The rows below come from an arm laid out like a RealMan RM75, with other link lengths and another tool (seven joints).
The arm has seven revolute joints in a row. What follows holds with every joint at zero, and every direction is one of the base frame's. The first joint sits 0.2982 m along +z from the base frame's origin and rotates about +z. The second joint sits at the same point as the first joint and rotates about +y. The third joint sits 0.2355 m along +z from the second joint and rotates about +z. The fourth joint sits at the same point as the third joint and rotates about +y. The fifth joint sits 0.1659 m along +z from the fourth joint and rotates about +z. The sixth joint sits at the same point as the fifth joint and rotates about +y. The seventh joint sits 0.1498 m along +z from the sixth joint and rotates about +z. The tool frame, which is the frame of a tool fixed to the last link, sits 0.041 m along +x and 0.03 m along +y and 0.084 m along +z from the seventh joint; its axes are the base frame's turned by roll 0, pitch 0.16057 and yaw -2.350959 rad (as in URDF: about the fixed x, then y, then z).
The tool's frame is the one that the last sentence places.
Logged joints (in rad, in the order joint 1, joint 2, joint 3, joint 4, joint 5, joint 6, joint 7), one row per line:
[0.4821 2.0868 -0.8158 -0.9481 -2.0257 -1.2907 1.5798]
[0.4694 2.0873 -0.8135 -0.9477 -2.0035 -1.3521 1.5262]
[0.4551 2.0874 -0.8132 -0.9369 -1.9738 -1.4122 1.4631]
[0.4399 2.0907 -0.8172 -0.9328 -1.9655 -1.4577 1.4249]
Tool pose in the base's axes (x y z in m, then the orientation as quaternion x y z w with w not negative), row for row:
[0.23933 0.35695 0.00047 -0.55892 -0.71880 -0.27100 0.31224]
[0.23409 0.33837 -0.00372 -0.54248 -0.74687 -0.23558 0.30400]
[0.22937 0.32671 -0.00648 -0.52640 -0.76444 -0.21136 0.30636]
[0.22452 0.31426 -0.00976 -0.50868 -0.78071 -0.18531 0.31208]
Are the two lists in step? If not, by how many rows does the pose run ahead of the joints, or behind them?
The pose runs 1 row behind the joints: the pose in row i belongs to the joints in row i - 1.
